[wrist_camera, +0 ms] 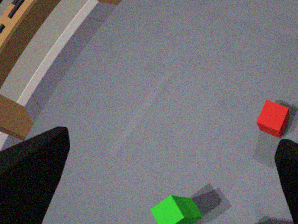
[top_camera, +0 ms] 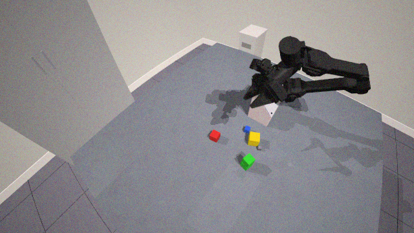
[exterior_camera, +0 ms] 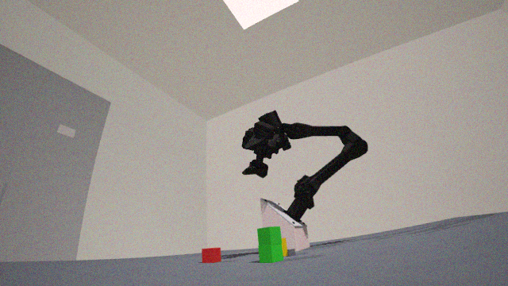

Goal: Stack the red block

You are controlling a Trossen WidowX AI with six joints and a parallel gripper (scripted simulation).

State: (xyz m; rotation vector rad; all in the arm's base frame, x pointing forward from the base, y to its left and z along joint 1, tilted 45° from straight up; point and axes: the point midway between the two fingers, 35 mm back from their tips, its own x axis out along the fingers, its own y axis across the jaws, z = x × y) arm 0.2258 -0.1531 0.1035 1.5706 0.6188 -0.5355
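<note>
The red block is 3 cm ahead of my gripper tip, 10 cm to the right of it and 25 cm below it. Also, from my gripper tip: small blue block (8 cm behind, 1 cm to the left, 25 cm below); then yellow block (4 cm behind, 6 cm to the left, 24 cm below); then purple block (54 cm ahead, 41 cm to the left, 24 cm below).
</note>
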